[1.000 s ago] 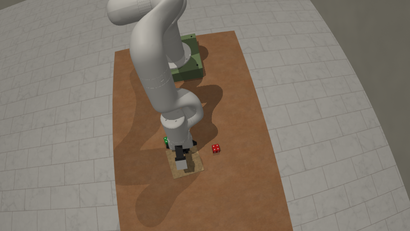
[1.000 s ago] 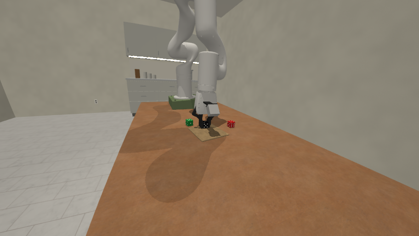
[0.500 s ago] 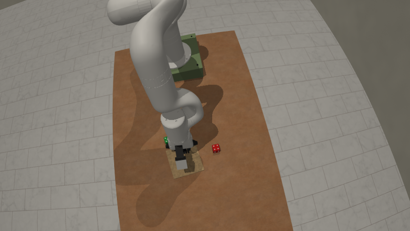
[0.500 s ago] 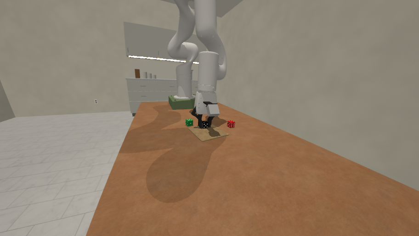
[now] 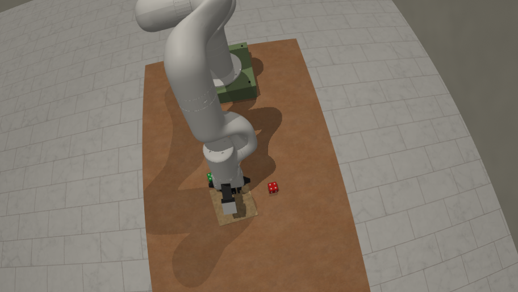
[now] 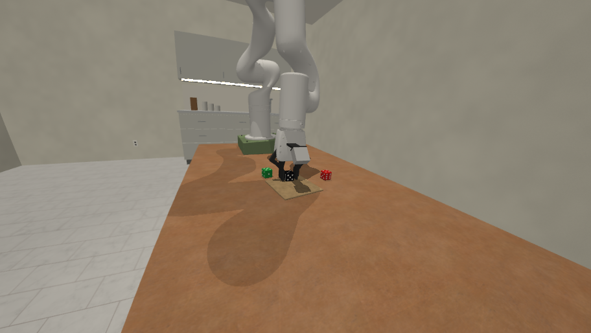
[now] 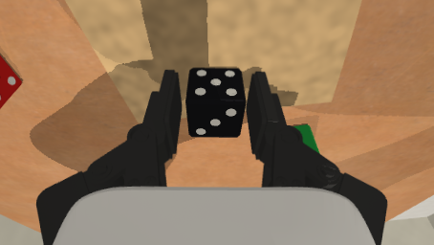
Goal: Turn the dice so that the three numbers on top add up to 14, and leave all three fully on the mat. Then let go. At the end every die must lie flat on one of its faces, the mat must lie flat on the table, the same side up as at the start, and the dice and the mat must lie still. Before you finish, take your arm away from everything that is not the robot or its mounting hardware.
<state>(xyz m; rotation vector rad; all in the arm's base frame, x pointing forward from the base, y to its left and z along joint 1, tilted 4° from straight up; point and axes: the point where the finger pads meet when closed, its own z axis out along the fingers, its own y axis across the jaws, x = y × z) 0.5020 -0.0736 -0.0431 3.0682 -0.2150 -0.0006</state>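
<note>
My gripper is now 10 mm above the black die. Also, from my hand: green die (60 mm behind, 60 mm to the right, 10 mm below); tan square mat (40 mm ahead, 10 mm to the right, 20 mm below); red die (30 mm ahead, 140 mm to the left, 10 mm below).
</note>
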